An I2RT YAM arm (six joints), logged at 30 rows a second.
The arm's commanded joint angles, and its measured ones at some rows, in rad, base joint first. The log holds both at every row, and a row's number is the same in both.
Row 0, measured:
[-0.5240 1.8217 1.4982 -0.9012 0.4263 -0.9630]
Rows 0 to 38, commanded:
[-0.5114 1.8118 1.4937 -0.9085 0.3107 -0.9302]
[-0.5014 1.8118 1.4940 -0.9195 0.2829 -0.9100]
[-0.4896 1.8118 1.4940 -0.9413 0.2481 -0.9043]
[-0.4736 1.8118 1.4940 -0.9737 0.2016 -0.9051]
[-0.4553 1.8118 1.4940 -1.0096 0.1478 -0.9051]
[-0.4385 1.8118 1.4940 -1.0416 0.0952 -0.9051]
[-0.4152 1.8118 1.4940 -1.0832 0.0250 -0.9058]
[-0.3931 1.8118 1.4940 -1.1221 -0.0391 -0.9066]
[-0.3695 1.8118 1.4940 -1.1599 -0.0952 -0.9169]
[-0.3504 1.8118 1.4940 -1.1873 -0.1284 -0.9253]
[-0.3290 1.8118 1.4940 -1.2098 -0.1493 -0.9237]
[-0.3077 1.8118 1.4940 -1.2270 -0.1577 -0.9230]
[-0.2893 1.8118 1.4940 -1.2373 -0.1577 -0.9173]
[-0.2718 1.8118 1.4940 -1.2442 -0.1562 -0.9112]
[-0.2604 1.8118 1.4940 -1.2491 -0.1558 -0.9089]
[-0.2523 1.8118 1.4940 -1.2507 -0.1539 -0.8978]
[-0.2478 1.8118 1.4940 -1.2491 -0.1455 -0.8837]
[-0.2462 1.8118 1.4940 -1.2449 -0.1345 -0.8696]
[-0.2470 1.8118 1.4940 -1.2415 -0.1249 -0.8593]
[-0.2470 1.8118 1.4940 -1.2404 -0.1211 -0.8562]
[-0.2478 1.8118 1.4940 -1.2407 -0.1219 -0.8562]
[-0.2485 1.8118 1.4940 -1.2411 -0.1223 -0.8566]
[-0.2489 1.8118 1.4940 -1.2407 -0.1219 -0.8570]
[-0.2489 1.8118 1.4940 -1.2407 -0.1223 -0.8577]
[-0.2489 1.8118 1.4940 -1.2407 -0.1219 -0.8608]
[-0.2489 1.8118 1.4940 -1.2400 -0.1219 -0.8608]
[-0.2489 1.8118 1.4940 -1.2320 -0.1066 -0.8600]
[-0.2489 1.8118 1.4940 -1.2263 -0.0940 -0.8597]
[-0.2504 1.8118 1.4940 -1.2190 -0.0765 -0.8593]
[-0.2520 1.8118 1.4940 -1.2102 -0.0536 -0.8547]
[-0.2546 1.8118 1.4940 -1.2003 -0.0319 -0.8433]
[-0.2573 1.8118 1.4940 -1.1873 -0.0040 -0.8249]
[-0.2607 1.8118 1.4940 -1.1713 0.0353 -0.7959]
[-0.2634 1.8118 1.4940 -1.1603 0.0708 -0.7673]
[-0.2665 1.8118 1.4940 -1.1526 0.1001 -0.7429]
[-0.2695 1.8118 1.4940 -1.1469 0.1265 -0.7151]
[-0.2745 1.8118 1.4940 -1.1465 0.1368 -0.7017]
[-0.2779 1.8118 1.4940 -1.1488 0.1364 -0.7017]
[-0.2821 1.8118 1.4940 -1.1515 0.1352 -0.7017]
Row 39, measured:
[-0.2642 1.8217 1.4963 -1.1492 0.0547 -0.7750]
